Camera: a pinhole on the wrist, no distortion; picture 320 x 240 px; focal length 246.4 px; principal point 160.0 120.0 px. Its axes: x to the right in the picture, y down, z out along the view. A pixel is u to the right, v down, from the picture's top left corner.
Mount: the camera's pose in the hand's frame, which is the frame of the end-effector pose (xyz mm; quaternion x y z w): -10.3 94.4 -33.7 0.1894 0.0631 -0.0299 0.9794
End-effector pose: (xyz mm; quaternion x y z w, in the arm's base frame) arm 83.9 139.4 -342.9 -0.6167 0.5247 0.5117 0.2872
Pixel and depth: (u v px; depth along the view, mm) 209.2 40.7 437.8
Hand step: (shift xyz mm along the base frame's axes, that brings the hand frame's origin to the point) 82.0 290.0 -238.4
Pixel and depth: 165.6 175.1 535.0
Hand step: -174.6 419.9 -222.0
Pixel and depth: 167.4 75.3 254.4
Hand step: -20.4 167.3 -85.4
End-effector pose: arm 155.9 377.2 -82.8 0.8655 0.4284 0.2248 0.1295
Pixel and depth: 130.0 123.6 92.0
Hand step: 62.7 -47.3 -23.2
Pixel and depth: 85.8 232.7 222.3
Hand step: 159.2 -105.9 -155.2
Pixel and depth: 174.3 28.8 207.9
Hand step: 36.1 44.0 -128.4
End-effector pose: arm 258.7 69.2 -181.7 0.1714 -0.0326 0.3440 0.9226
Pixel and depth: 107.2 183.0 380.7
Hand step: -38.6 -116.7 347.2
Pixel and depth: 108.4 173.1 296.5
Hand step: -38.5 -81.1 261.7
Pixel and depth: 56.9 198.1 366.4
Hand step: -108.8 -144.4 345.2
